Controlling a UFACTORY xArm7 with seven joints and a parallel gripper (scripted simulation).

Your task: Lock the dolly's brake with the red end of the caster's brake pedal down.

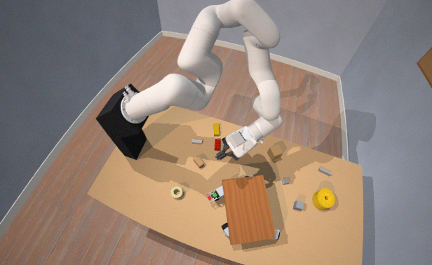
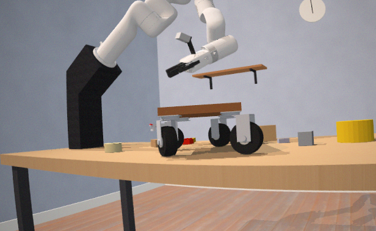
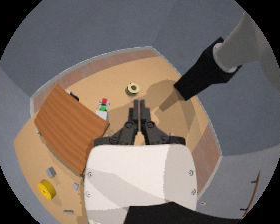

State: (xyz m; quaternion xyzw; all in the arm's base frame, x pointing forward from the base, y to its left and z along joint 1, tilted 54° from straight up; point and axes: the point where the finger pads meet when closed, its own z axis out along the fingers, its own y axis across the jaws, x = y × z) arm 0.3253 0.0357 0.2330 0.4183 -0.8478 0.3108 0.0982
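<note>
Right now my hand is 200 mm above the brake pedal, 120 mm to the left of it and 50 mm short of it. Round my hand: brown box 310 mm to the left, 250 mm below, 180 mm ahead; tan block 260 mm below, 140 mm behind, 10 mm to the left; red brick 260 mm below, 160 mm to the left, 120 mm behind.
</note>
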